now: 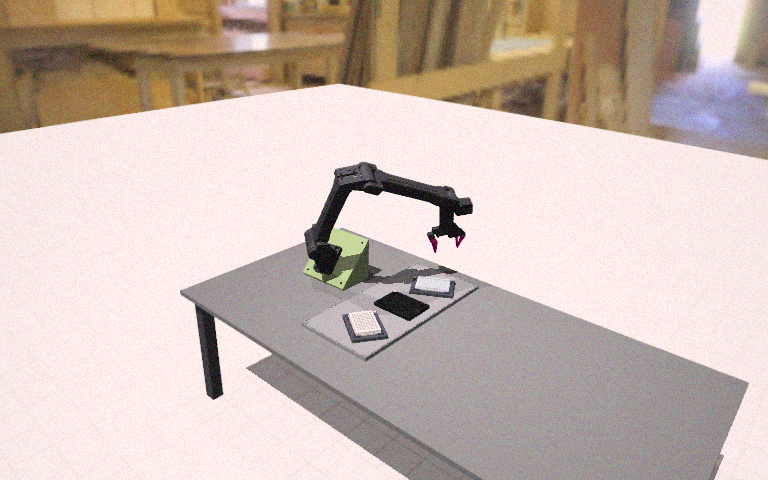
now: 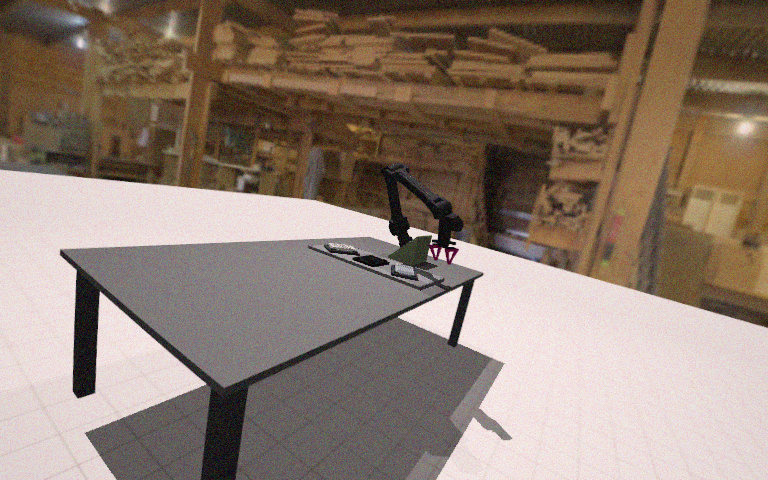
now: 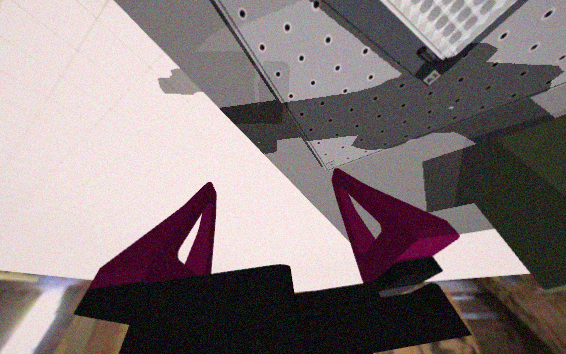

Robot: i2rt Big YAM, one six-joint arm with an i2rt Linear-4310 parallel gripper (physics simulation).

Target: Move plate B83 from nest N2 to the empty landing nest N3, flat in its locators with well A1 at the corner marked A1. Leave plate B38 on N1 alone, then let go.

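A pale, clear-looking well plate (image 1: 434, 284) (image 2: 403, 270) (image 3: 450, 20) sits in a dark nest (image 1: 432, 293) (image 3: 372, 37) at one end of the board. A beige well plate (image 1: 364, 323) (image 2: 339, 247) sits in another dark nest (image 1: 370, 339) at the other end. A black, flat nest (image 1: 401, 305) (image 2: 370, 260) lies between them with no plate seen on it. Plate and nest names cannot be read, nor can the A1 mark. My gripper (image 1: 446, 249) (image 2: 442, 261) (image 3: 274, 180) is open and empty, pointing down, high above the table edge beyond the pale plate's end.
The nests stand on a perforated grey board (image 1: 325, 322) (image 3: 310, 65). A green wedge-shaped mount (image 1: 357, 266) (image 2: 419, 251) (image 3: 535, 200) holds the arm's base beside the board. The grey table (image 1: 538, 362) (image 2: 226, 300) extends past the board. The arm's shadow falls across the board near the pale plate.
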